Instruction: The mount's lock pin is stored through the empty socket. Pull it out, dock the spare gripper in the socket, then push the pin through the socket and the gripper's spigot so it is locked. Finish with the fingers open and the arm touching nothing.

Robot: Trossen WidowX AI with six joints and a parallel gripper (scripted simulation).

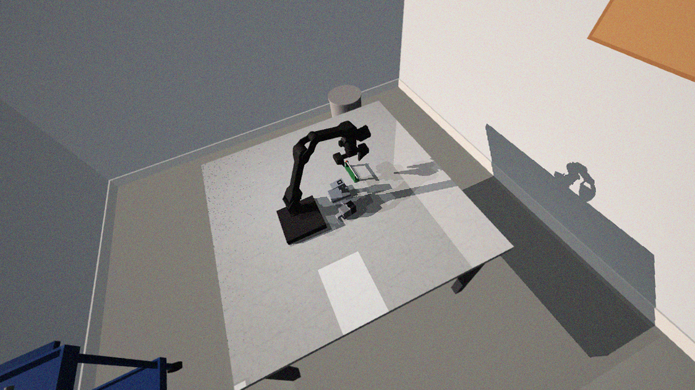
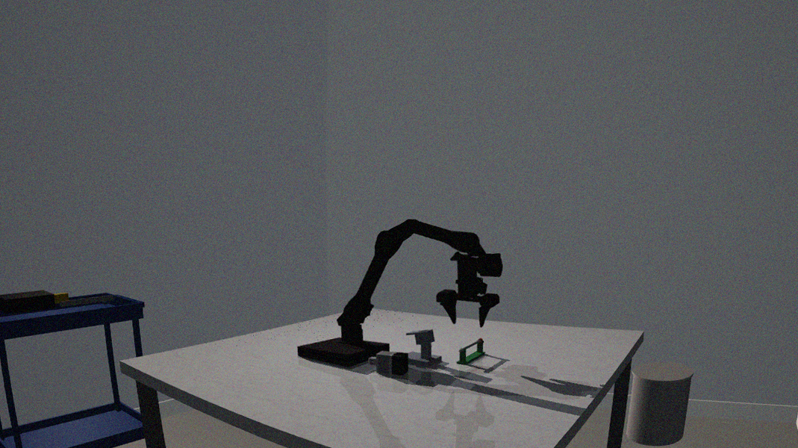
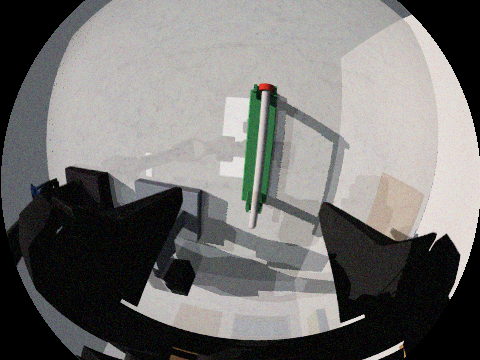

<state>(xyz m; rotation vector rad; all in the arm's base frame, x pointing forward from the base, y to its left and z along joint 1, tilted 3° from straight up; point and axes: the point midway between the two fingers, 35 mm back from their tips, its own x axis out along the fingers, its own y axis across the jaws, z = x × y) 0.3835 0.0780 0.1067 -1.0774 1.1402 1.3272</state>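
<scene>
My gripper tip is 22 cm to the left of the spare gripper, 14 cm past it and 8 cm above it. Also, from my gripper tip: mount (11 cm behind, 8 cm to the right, 6 cm below); then green rack (9 cm below, 2 cm to the left).
</scene>
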